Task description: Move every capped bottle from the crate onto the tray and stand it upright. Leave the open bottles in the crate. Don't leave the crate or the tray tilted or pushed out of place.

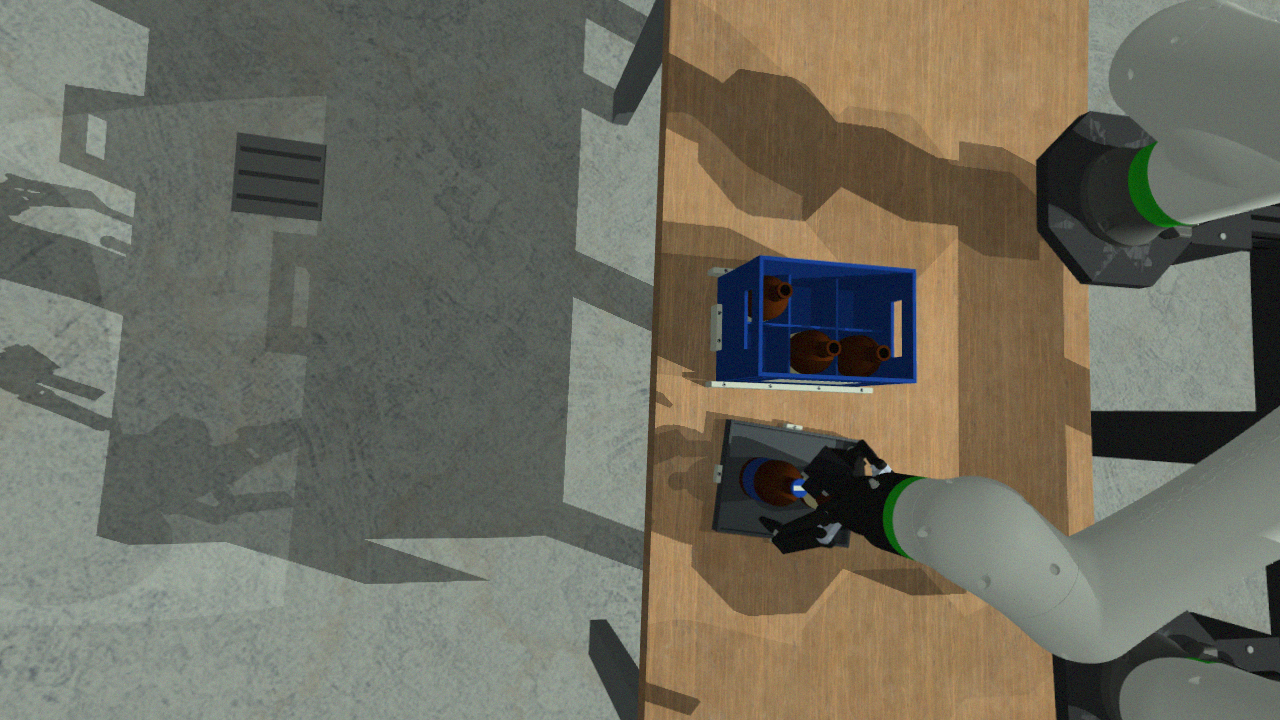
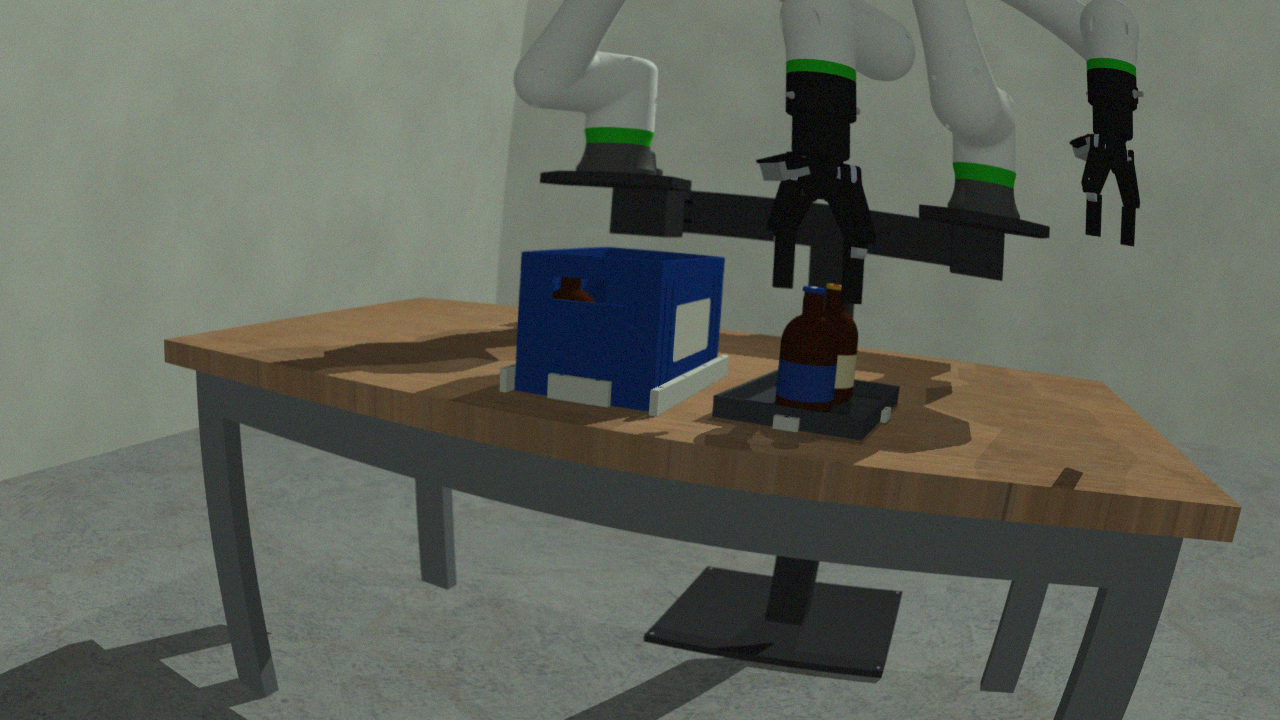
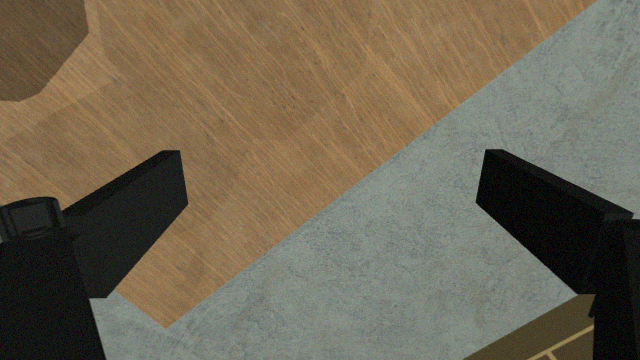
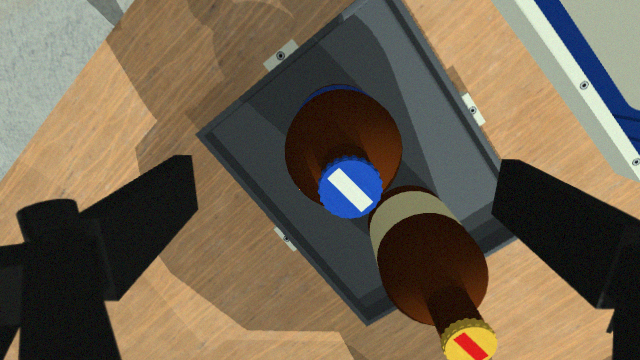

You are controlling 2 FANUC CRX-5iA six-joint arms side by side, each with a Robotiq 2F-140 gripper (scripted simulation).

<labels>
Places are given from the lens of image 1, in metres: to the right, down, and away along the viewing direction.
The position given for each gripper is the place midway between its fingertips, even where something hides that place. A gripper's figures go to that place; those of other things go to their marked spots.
right gripper (image 1: 797,488): 0.24, 0.20, 1.01
blue crate (image 1: 839,299): 0.37, -0.11, 1.22
dark tray (image 1: 736,513): 0.17, 0.27, 1.14
blue-capped bottle (image 1: 770,481): 0.21, 0.19, 1.04
The marked spots on the blue-capped bottle and the blue crate are 0.39 m apart.
</labels>
